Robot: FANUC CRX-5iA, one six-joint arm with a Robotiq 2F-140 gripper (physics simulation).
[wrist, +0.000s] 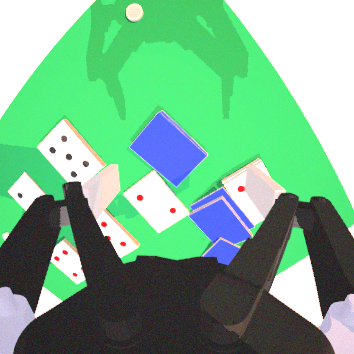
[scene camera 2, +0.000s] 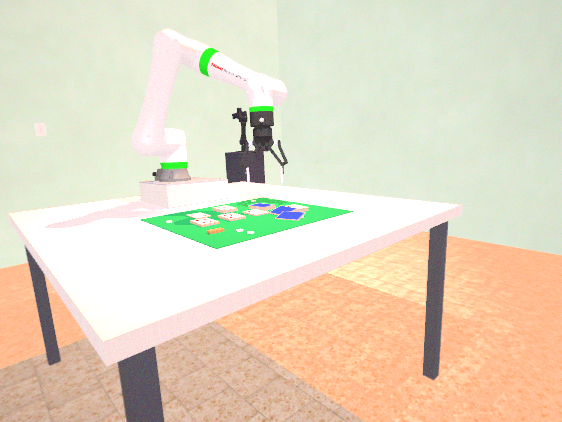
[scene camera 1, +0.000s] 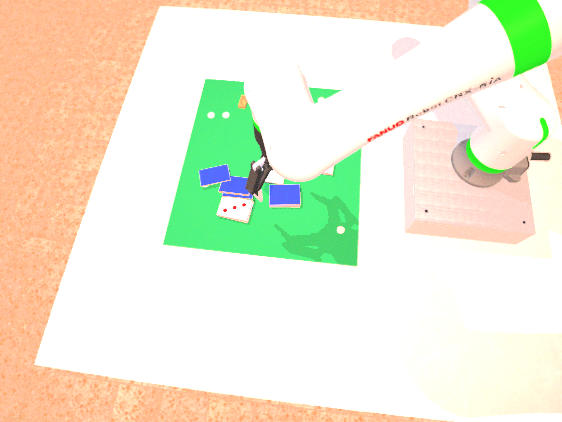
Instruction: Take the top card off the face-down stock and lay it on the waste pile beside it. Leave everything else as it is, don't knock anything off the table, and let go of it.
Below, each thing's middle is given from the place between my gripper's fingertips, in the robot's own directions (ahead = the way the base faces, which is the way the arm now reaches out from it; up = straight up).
Now: hand 130 mm to the left of the green mat point(scene camera 1: 308, 233), 120 mm above it and 20 mm short of it.
